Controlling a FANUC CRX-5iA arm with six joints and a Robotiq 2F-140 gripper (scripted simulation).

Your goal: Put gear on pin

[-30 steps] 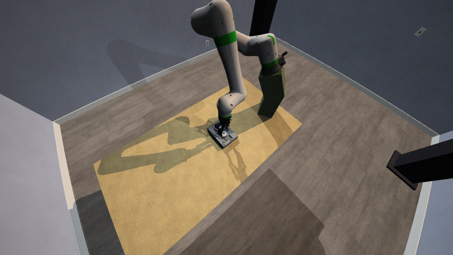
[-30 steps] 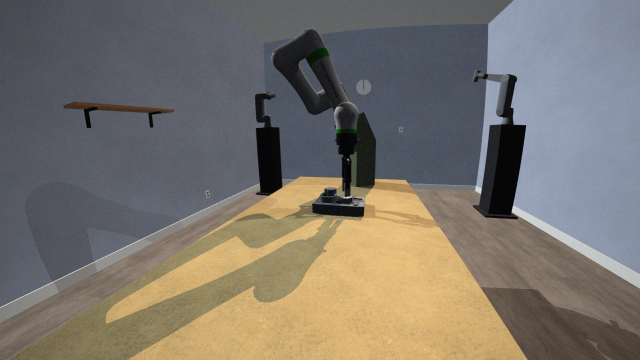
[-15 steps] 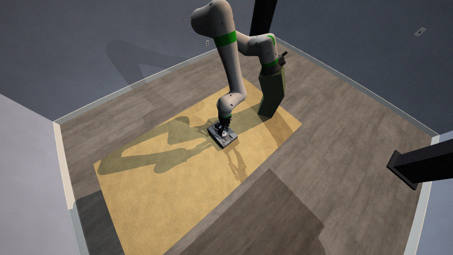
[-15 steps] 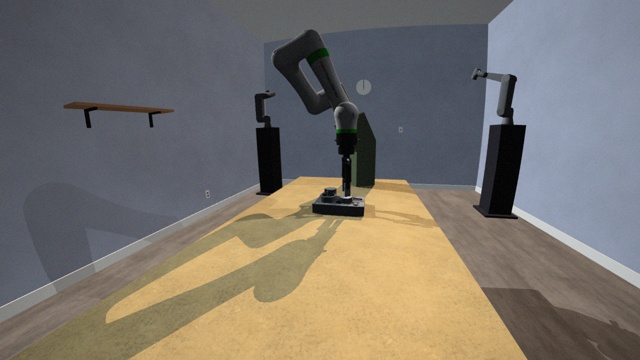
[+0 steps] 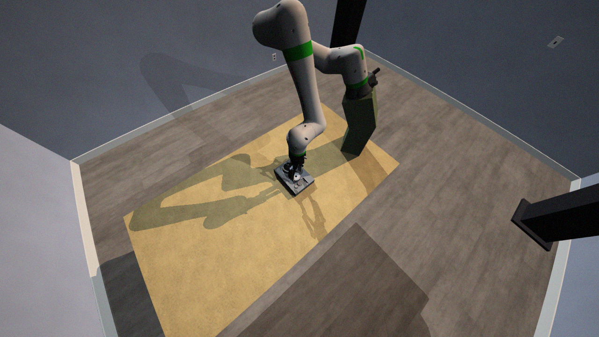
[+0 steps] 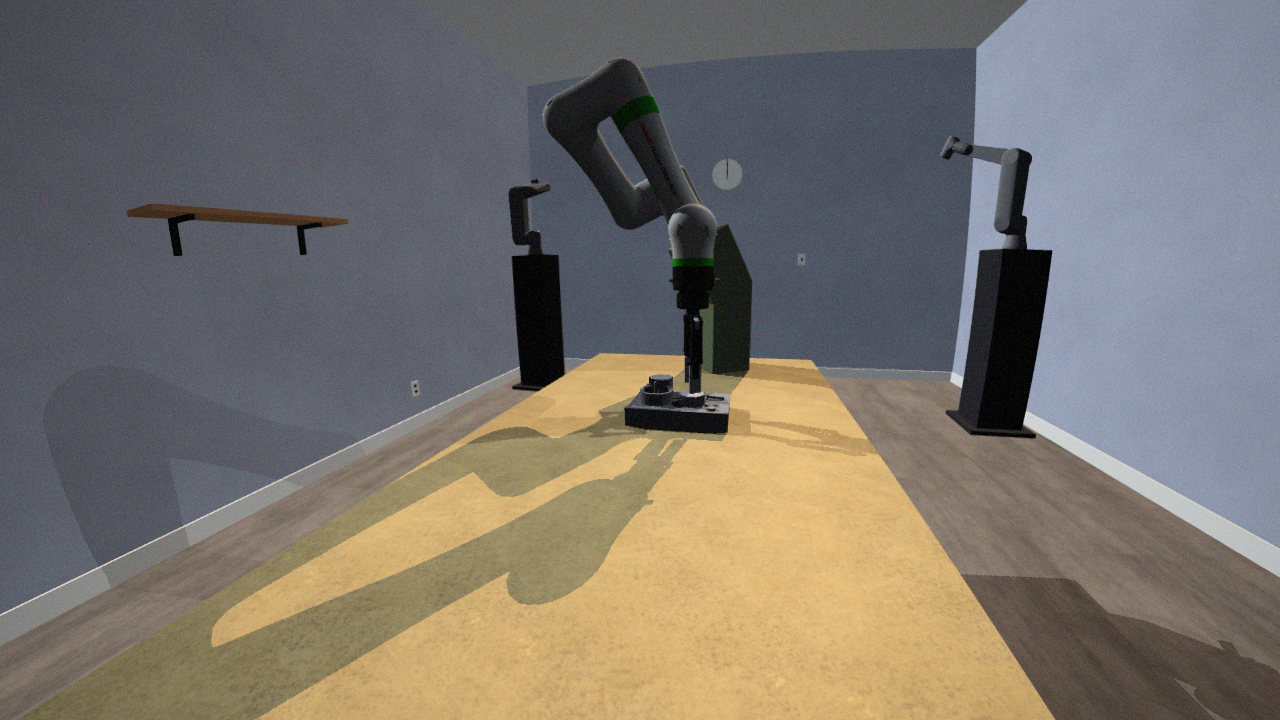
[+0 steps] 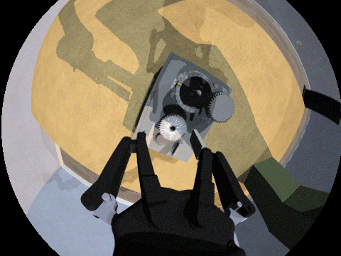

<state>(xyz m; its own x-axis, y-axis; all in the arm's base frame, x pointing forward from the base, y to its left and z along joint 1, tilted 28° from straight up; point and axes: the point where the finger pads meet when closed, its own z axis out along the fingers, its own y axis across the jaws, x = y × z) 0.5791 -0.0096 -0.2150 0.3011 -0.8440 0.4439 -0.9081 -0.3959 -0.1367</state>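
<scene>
Right now the light toothed gear is 5 cm below my hand. From my hand the other things lie so: peg (6 cm below, 4 cm to the left, 4 cm behind).
</scene>
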